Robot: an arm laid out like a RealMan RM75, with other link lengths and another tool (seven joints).
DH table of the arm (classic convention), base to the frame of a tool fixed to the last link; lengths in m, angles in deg. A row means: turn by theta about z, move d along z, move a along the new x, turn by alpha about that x. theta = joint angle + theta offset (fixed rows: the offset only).
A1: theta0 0, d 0.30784, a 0, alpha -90
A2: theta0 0, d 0, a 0, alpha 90
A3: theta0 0, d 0.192, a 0, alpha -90
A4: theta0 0, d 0, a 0, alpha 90
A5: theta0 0, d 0.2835, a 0, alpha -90
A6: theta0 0, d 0, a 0, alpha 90
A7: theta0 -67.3, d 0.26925, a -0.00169, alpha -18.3
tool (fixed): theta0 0, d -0.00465, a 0, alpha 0
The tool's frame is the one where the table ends.
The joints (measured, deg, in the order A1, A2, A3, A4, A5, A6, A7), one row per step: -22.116, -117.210, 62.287, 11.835, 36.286, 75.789, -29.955; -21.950, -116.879, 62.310, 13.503, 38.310, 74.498, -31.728; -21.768, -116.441, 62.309, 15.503, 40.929, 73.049, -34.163; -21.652, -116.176, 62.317, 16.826, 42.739, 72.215, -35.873; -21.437, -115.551, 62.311, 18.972, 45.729, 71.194, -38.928; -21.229, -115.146, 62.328, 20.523, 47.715, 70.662, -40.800; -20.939, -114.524, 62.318, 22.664, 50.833, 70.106, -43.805
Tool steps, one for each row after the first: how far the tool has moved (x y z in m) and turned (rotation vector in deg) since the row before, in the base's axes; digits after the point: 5 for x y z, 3 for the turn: 0.00214, 0.00412, -0.00071, -1.512, 0.557, -0.377; 0.00262, 0.00454, -0.00083, -1.953, 0.604, -0.428; 0.00215, 0.00257, -0.00081, -1.346, 0.368, -0.328; 0.00336, 0.00358, 0.00056, -2.149, 0.572, -0.605; 0.00261, 0.00202, 0.00094, -1.286, 0.589, -0.522; 0.00348, 0.00182, 0.00059, -2.136, 0.786, -0.686
